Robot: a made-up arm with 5 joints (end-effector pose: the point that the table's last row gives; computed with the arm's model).
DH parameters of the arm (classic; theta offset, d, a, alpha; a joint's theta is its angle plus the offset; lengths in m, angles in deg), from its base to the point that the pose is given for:
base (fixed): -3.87 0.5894 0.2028 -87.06
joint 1: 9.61 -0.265 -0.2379 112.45
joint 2: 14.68 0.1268 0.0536 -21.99
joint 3: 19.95 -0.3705 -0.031 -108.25
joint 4: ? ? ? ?
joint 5: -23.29 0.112 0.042 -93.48
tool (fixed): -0.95 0.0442 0 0
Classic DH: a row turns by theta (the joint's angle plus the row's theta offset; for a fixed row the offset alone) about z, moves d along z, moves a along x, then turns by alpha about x.
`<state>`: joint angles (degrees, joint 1 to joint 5).
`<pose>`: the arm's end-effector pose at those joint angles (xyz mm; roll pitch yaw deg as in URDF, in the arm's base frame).
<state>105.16 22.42 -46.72 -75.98 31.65</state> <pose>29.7 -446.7 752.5 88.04 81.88 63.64</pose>
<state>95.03 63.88 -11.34 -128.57 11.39</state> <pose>102.6 -196.4 564.9 100.20 -20.71 25.35</pose>
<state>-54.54 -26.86 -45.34 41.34 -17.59</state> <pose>56.8 -362.6 151.0 156.95 48.80 85.65</pose>
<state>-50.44 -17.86 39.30 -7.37 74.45</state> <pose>229.7 -463.1 375.7 -17.25 -31.86 23.04</pose>
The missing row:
joint 4: 69.03 -0.0619 -0.0215 -144.09
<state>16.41 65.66 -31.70 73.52 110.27</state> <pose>155.0 -264.0 526.4 -32.31 27.71 6.81</pose>
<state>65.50 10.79 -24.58 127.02 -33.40</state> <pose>13.1 -410.1 688.8 0.38 -52.23 49.77</pose>
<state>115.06 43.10 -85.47 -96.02 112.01</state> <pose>62.4 -389.9 883.2 -4.29 -8.72 -28.36</pose>
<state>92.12 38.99 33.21 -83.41 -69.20</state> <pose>-25.5 -165.5 572.5 64.09 -13.48 162.71</pose>
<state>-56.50 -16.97 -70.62 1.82 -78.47</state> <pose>120.3 -276.1 129.5 133.82 10.39 79.98</pose>
